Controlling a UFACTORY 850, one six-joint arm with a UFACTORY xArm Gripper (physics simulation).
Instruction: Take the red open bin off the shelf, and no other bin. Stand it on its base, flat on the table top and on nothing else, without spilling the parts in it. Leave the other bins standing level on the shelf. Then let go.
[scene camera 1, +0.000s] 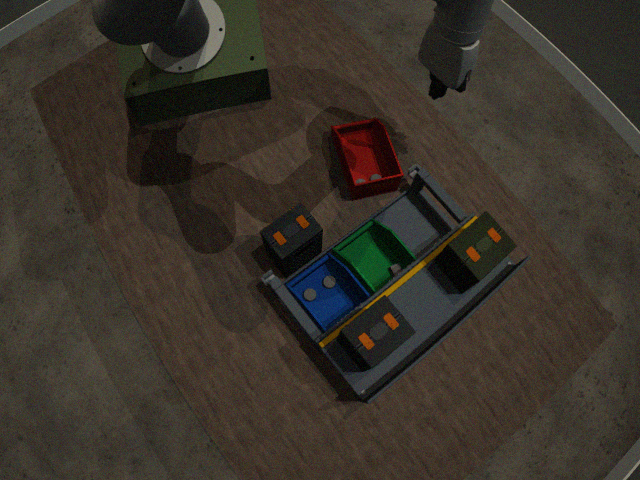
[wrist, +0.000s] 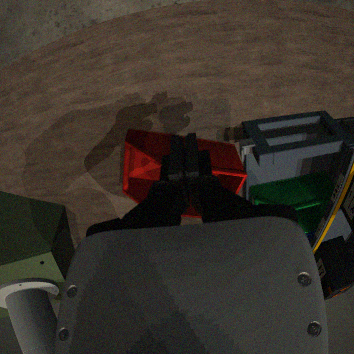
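There's a blue bin (scene camera 1: 331, 305) here, and a green bin (scene camera 1: 368, 253) that also shows in the wrist view (wrist: 312, 191). I can see a dark latched box (scene camera 1: 295, 238) too, but the wrist view misses the dark latched box, hidden by my gripper. As for my gripper (scene camera 1: 436, 94), it also shows in the wrist view (wrist: 186, 150).
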